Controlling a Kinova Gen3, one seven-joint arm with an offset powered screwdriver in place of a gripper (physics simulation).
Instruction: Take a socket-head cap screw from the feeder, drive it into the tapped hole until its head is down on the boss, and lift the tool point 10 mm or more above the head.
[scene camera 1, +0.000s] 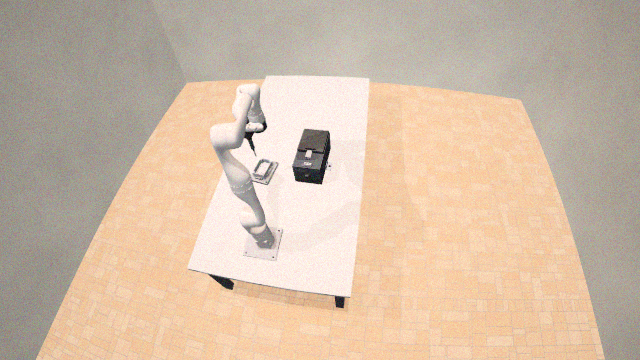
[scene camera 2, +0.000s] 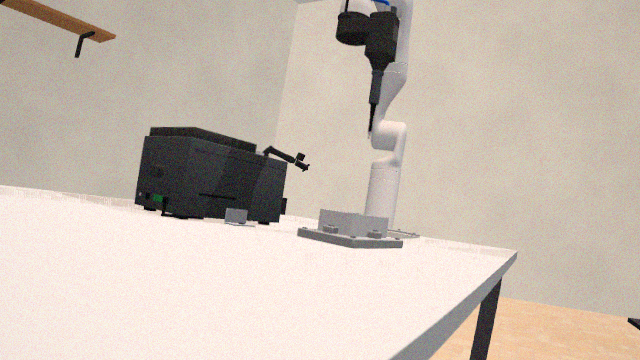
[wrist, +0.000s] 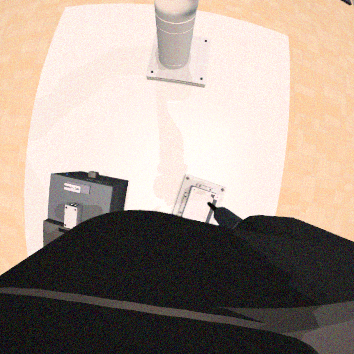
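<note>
My screwdriver (scene camera 1: 255, 154) (scene camera 2: 369, 133) (wrist: 210, 204) points down. Its tip is high above the grey fixture in scene camera 2. A small pale piece, which looks like the cap screw (scene camera 2: 369, 135), sits at the end of the black bit; it is too small to tell in the other views. The fixture (scene camera 1: 273, 171) (scene camera 2: 353, 223) (wrist: 205, 183) is a flat plate with a raised block, and the tip overlaps it in the wrist view. The tapped hole and boss cannot be made out. The black feeder (scene camera 1: 311, 159) (scene camera 2: 225, 180) (wrist: 95, 196) stands beside the fixture, apart from the tool.
A small grey bracket (scene camera 2: 236, 216) stands by the feeder. A thin black arm (scene camera 2: 282, 154) sticks out from the feeder's top. The robot's base plate (scene camera 1: 251, 251) (wrist: 196, 79) is on the white table (scene camera 1: 320, 240) (scene camera 2: 200, 290) (wrist: 100, 115). A wooden shelf (scene camera 2: 60, 19) is on the wall.
</note>
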